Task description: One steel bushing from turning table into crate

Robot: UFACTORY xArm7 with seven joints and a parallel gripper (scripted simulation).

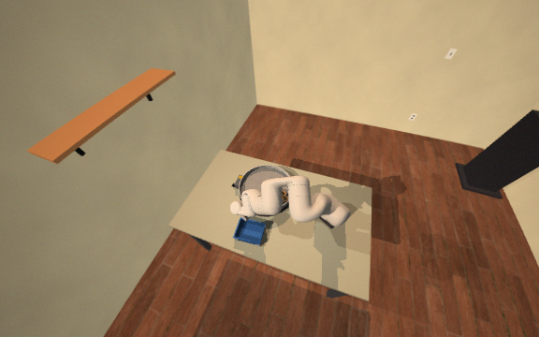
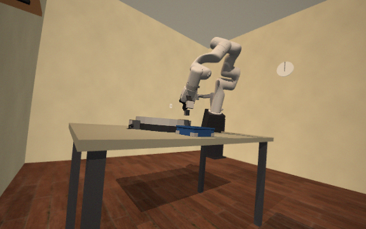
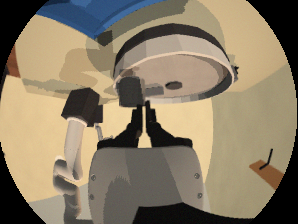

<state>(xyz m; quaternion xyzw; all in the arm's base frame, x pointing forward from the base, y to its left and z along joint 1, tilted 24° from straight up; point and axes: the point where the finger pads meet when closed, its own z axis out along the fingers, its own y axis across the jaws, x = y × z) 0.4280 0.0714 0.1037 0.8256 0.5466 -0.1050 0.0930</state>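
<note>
Right now the blue crate is 30 mm ahead of my hand, 150 mm to the left of it and 150 mm below it. Also, from my hand: round grey turning table 50 mm ahead, 200 mm to the right, 120 mm below.
</note>
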